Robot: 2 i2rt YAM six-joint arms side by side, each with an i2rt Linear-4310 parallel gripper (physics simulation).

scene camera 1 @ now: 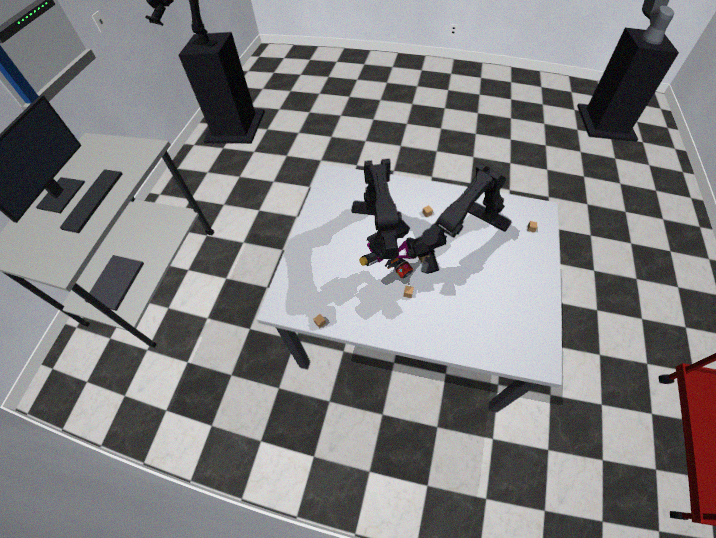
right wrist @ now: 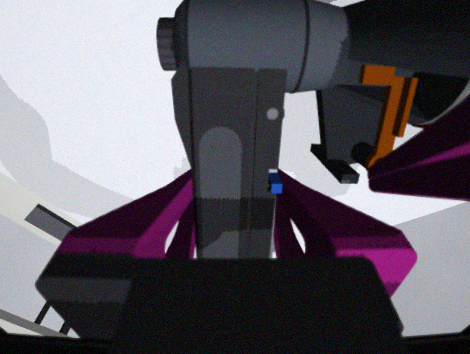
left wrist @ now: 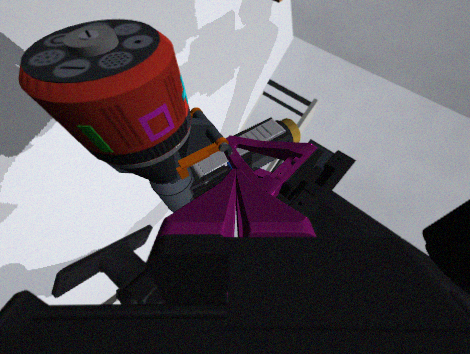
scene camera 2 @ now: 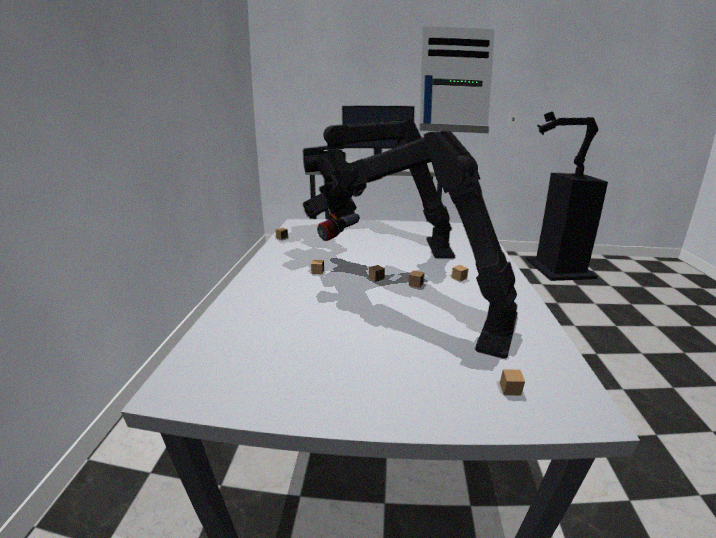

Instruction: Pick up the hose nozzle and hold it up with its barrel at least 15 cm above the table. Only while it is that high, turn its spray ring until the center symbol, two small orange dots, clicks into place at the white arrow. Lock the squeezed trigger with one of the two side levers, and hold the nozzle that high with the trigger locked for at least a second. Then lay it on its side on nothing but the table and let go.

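Places are measured from the left arm's base along level axes (x ahead, y left, z up), in millimetres.
Where they show: left gripper, fingertip midpoint: (right wrist: 381, 181) (left wrist: 235, 176); right gripper, fingertip midpoint: (scene camera 1: 376, 257) (right wrist: 234, 177) (left wrist: 226, 152); left arm's base, link origin: (scene camera 1: 489, 217) (scene camera 2: 498, 331); right arm's base, link origin: (scene camera 1: 373, 209) (left wrist: 110, 252) (scene camera 2: 439, 248).
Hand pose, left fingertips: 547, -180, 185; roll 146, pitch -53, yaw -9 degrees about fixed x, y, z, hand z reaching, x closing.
Note:
Each offset is from my left fingertips to the centre of the thing, as dx, dy, dz. "*": to the spot under its first point. Level surfaces: height alone.
The hose nozzle (scene camera 1: 403, 269) (scene camera 2: 327, 230) is held above the table, its red spray ring {-6, +52, -58} (left wrist: 107, 107) toward the upper left in the left wrist view. The ring shows green, magenta and cyan marks; the orange dots and white arrow are not visible. My right gripper (right wrist: 234, 177) is shut on the nozzle's grey handle {* -20, -48, -22} (right wrist: 220, 115), with a blue tab beside one finger. My left gripper (left wrist: 235, 176) is shut and empty, its tips right by the orange side lever {-4, +6, -23} (left wrist: 200, 157) (right wrist: 389, 120); contact is unclear. The dark trigger {* +2, -1, -38} (right wrist: 350, 120) hangs between handle and lever.
Wooden cubes {+11, +91, -168} (scene camera 1: 408, 291) {+322, -117, -168} (scene camera 1: 320, 320) {-392, -67, -168} (scene camera 1: 427, 211) {-602, +370, -168} (scene camera 1: 532, 226) (scene camera 2: 512, 382) lie scattered on the white table {dz -185} (scene camera 1: 491, 323) (scene camera 2: 347, 381). Several more stand below and near the arms in scene camera 2. The two arms are close together over the table.

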